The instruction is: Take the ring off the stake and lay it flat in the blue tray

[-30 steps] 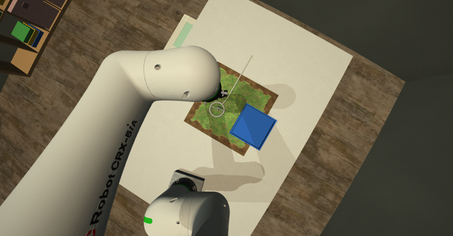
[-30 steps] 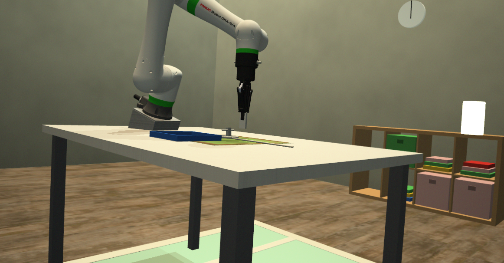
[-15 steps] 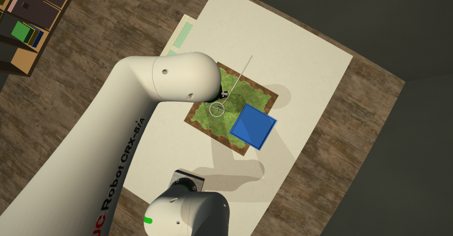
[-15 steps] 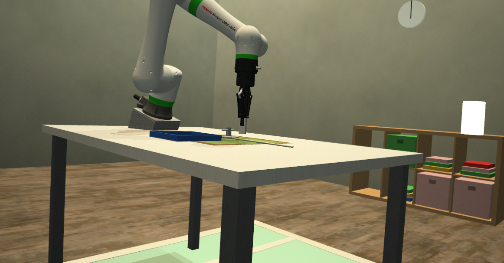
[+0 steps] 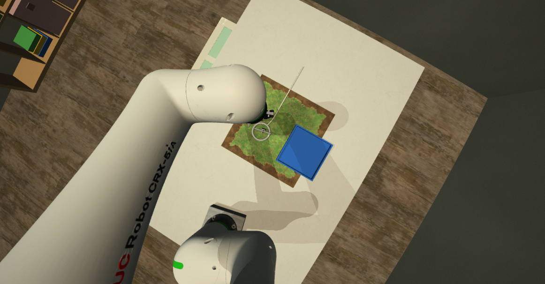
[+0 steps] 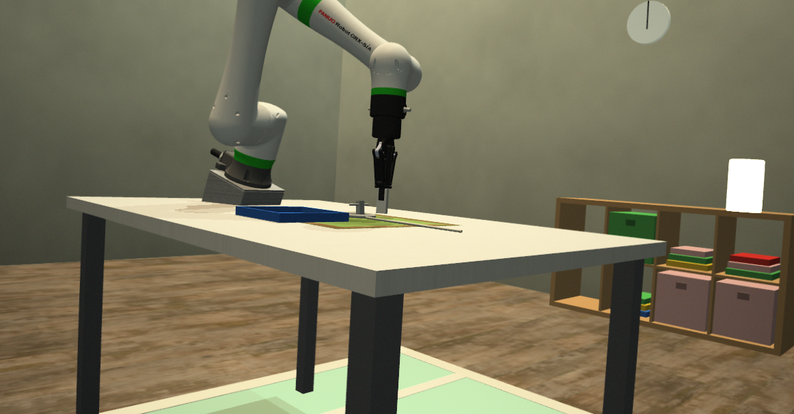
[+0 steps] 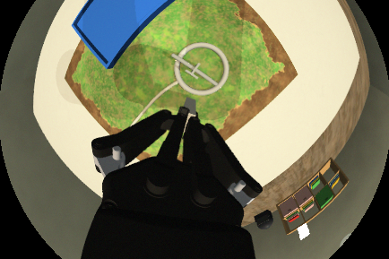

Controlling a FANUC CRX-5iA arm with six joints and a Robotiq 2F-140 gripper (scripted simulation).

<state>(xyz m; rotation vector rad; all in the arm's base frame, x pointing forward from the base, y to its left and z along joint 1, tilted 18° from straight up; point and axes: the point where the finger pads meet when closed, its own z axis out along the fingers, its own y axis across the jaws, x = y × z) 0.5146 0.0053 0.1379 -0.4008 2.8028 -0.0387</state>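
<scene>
The short grey stake is 5 cm behind my hand, 3 cm to the right of it and 3 cm below it. The rest, counted from my hand: blue tray (8 cm behind, 24 cm to the right, 4 cm below); grass mat (3 cm behind, 9 cm to the right, 6 cm below); ring (6 cm behind, 2 cm to the right, 4 cm below).
</scene>
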